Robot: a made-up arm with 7 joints. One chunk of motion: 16 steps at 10 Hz.
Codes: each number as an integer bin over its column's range. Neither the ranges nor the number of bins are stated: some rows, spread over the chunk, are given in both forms.
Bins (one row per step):
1: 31 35 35 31 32 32
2: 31 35 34 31 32 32
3: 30 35 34 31 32 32
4: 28 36 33 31 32 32
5: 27 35 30 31 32 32
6: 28 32 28 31 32 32
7: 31 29 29 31 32 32
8: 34 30 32 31 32 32
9: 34 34 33 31 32 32
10: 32 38 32 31 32 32
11: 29 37 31 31 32 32
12: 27 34 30 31 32 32
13: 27 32 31 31 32 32
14: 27 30 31 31 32 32
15: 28 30 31 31 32 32
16: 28 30 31 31 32 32
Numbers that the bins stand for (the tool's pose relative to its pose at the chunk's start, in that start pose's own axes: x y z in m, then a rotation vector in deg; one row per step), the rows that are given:
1: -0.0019 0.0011 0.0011 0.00 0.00 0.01
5: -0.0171 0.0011 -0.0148 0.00 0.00 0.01
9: 0.0095 -0.0021 -0.0052 0.00 0.00 0.01
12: -0.0171 -0.0021 -0.0148 0.00 0.00 0.01
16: -0.0133 -0.0148 -0.0116 0.00 0.00 0.01
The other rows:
2: -0.0019 0.0011 -0.0021 0.00 0.00 0.01
3: -0.0057 0.0011 -0.0021 0.00 0.00 0.01
4: -0.0133 0.0043 -0.0052 0.00 0.00 0.01
6: -0.0133 -0.0084 -0.0211 0.00 0.00 0.01
7: -0.0019 -0.0179 -0.0179 0.00 0.00 0.01
8: 0.0095 -0.0148 -0.0084 0.00 0.00 0.01
10: 0.0019 0.0106 -0.0084 0.00 0.00 0.01
11: -0.0095 0.0075 -0.0116 0.00 0.00 0.01
13: -0.0171 -0.0084 -0.0116 0.00 0.00 0.01
14: -0.0171 -0.0148 -0.0116 0.00 0.00 0.01
15: -0.0133 -0.0148 -0.0116 0.00 0.00 0.01

